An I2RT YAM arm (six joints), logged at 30 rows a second.
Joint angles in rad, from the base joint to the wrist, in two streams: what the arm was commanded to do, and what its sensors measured. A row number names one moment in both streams.
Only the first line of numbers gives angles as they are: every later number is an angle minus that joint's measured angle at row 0.
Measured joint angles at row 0: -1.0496 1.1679 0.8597 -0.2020 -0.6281 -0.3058
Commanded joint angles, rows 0 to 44: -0.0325 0.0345 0.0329 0.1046 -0.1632 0.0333; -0.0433 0.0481 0.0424 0.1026 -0.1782 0.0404; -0.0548 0.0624 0.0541 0.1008 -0.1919 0.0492; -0.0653 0.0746 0.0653 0.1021 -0.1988 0.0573; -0.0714 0.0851 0.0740 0.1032 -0.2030 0.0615; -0.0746 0.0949 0.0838 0.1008 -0.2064 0.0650; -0.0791 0.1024 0.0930 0.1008 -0.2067 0.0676; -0.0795 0.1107 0.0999 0.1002 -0.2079 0.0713; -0.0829 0.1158 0.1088 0.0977 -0.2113 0.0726; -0.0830 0.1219 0.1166 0.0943 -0.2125 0.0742; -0.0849 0.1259 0.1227 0.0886 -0.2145 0.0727; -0.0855 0.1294 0.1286 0.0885 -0.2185 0.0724; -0.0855 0.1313 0.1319 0.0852 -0.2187 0.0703; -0.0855 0.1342 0.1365 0.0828 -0.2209 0.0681; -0.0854 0.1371 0.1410 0.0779 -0.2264 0.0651; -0.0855 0.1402 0.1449 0.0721 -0.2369 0.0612; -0.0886 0.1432 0.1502 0.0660 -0.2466 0.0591; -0.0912 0.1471 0.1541 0.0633 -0.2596 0.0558; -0.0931 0.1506 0.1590 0.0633 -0.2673 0.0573; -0.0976 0.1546 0.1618 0.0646 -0.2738 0.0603; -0.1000 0.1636 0.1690 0.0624 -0.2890 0.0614; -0.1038 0.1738 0.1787 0.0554 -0.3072 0.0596; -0.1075 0.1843 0.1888 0.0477 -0.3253 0.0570; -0.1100 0.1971 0.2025 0.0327 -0.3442 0.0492; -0.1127 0.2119 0.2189 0.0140 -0.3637 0.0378; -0.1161 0.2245 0.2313 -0.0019 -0.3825 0.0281; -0.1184 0.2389 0.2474 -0.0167 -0.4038 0.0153; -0.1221 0.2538 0.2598 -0.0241 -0.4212 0.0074; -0.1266 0.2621 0.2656 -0.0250 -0.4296 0.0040; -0.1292 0.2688 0.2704 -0.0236 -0.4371 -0.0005; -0.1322 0.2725 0.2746 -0.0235 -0.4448 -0.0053; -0.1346 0.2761 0.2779 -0.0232 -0.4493 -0.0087; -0.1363 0.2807 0.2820 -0.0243 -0.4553 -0.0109; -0.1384 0.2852 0.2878 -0.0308 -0.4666 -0.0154; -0.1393 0.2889 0.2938 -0.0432 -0.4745 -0.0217; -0.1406 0.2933 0.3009 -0.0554 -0.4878 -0.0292; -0.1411 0.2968 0.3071 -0.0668 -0.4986 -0.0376; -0.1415 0.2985 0.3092 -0.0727 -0.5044 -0.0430; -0.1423 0.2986 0.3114 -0.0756 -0.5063 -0.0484; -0.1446 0.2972 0.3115 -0.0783 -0.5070 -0.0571; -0.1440 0.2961 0.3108 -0.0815 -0.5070 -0.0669; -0.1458 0.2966 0.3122 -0.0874 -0.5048 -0.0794; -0.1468 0.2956 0.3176 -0.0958 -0.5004 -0.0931; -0.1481 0.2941 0.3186 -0.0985 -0.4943 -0.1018; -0.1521 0.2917 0.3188 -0.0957 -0.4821 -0.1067
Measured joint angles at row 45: -0.1438 0.3048 0.2521 -0.1190 -0.4112 -0.0637
